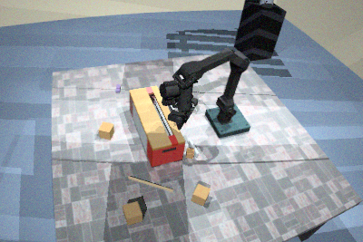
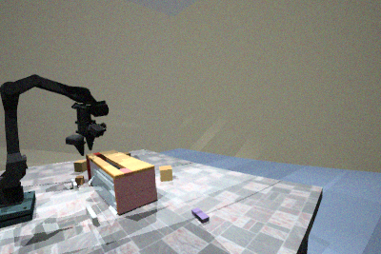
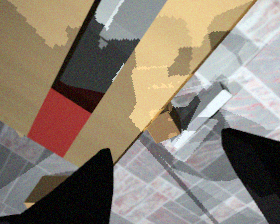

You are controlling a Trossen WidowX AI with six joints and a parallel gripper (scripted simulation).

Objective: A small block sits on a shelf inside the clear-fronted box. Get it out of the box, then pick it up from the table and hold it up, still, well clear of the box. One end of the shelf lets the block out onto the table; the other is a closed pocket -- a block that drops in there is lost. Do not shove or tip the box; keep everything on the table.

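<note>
Right now the tan block is 13 cm below my gripper tip, 6 cm to the left of it and 3 cm behind it. The rest, counted from my gripper tip: box 12 cm to the right, 9 cm below, 4 cm ahead; then thin stick 18 cm ahead, 15 cm to the left, 15 cm below.
</note>
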